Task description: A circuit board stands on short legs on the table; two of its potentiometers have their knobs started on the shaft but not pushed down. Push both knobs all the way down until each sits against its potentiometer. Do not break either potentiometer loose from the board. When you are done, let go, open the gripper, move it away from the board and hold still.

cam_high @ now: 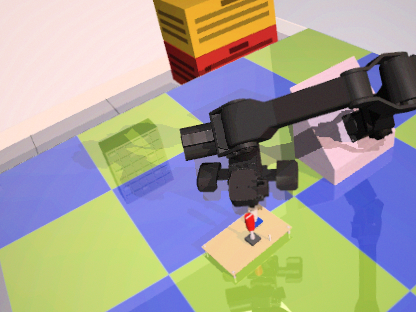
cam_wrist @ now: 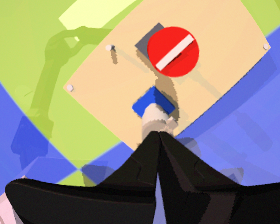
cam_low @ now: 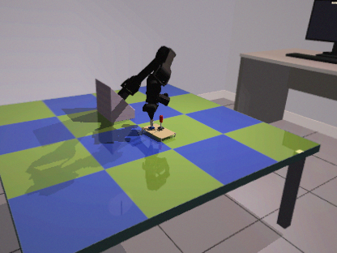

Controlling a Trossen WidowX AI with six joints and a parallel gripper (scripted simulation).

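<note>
The red knob lies 4 cm to the left of my gripper tip, 3 cm ahead of it and 1 cm above it.
</note>
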